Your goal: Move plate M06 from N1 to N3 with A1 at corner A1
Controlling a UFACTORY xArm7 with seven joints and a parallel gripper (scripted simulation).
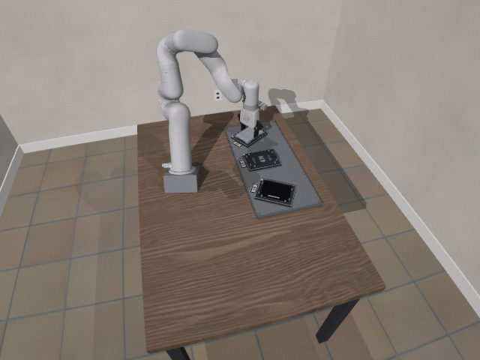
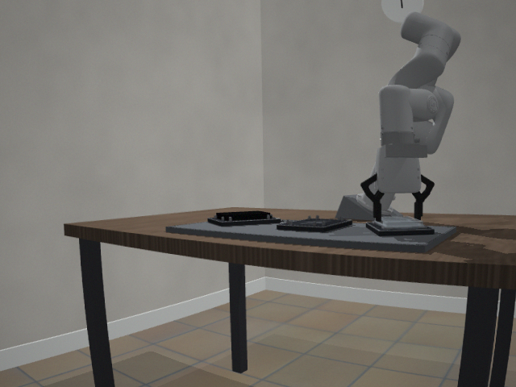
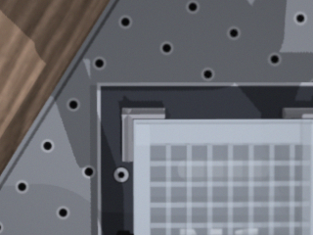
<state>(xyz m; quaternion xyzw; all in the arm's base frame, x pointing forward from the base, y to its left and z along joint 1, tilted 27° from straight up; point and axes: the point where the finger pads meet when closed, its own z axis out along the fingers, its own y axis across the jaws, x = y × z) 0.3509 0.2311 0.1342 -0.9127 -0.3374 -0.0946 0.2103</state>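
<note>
My hand is 1 cm above the clear well plate. Round my hand: nest N1 (3 cm below); nest N3 (20 cm to the right, 4 cm ahead, 3 cm below); grey perforated deck (20 cm to the right, 6 cm ahead, 4 cm below).
</note>
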